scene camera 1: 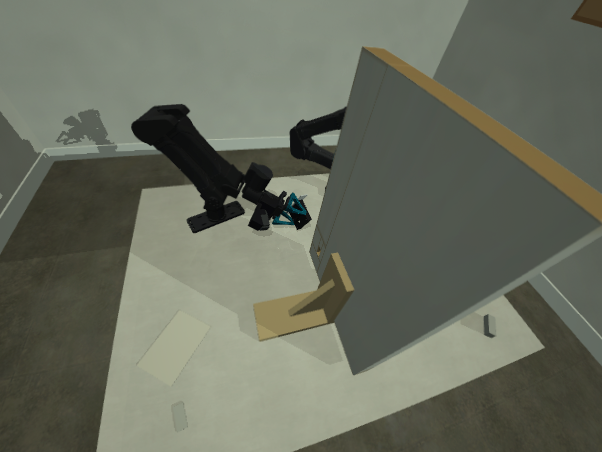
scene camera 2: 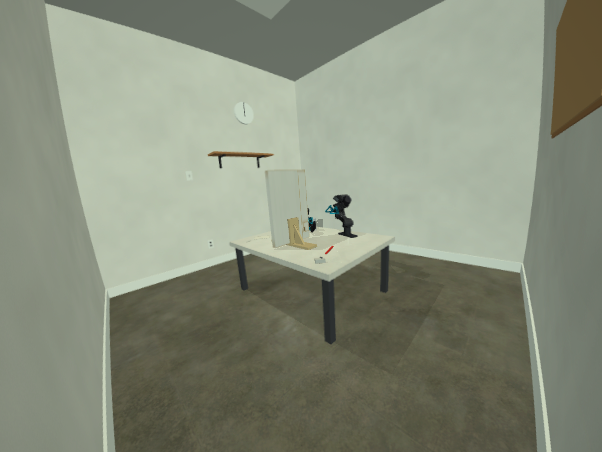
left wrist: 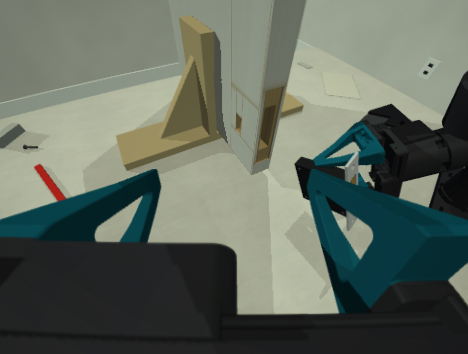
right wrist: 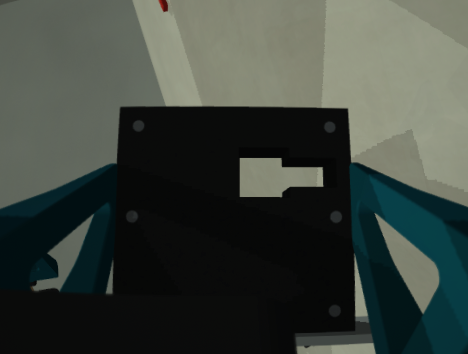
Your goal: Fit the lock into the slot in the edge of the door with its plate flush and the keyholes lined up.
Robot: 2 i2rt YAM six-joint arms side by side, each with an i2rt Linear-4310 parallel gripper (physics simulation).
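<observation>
The grey door [scene camera 1: 425, 200] [scene camera 2: 282, 210] [left wrist: 250, 50] stands upright. Its edge slot [left wrist: 270, 117] is empty, and a small keyhole opening [left wrist: 239, 121] [scene camera 1: 319, 251] shows in its face. The black lock [scene camera 1: 303, 218] [left wrist: 303, 180] [right wrist: 185, 175] has a pale plate [left wrist: 351, 167] on the side toward the right arm. My right gripper [scene camera 1: 300, 219] [right wrist: 234, 178] is shut on the lock's body and holds it apart from the door, beside the slotted edge. My left gripper [left wrist: 233, 177] [scene camera 2: 327, 210] is open and empty, facing the slotted edge. Its right-hand finger hides part of the lock.
A wooden bracket [scene camera 1: 275, 320] [scene camera 2: 294, 235] [left wrist: 150, 150] supports the door. A red bar [scene camera 2: 329, 250] [left wrist: 49, 181] [right wrist: 163, 6], a grey block [left wrist: 12, 135] and a screw [left wrist: 31, 147] lie on the table. A pale sheet [scene camera 1: 175, 347] and a small pale block [scene camera 1: 179, 416] lie at lower left in scene camera 1.
</observation>
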